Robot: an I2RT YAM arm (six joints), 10 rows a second.
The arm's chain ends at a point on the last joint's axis. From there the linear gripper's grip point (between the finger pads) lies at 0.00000 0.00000 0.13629 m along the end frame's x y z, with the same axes.
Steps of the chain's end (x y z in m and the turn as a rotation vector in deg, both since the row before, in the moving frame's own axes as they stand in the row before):
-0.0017, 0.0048, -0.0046, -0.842, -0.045, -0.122
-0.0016, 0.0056, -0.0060, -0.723, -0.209, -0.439
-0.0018, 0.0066, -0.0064, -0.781, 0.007, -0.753
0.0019, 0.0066, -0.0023, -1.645, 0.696, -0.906
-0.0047, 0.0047, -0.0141, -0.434, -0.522, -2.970
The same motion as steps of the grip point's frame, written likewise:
-0.0018, 0.0068, -0.0046, -0.842, -0.045, -0.122
-0.0021, 0.0073, -0.0060, -0.723, -0.209, -0.439
-0.0018, 0.0085, -0.0064, -0.781, 0.007, -0.753
0.0036, 0.0105, -0.0024, -1.645, 0.696, -0.906
-0.0059, 0.0058, -0.0141, -0.434, -0.522, -2.970

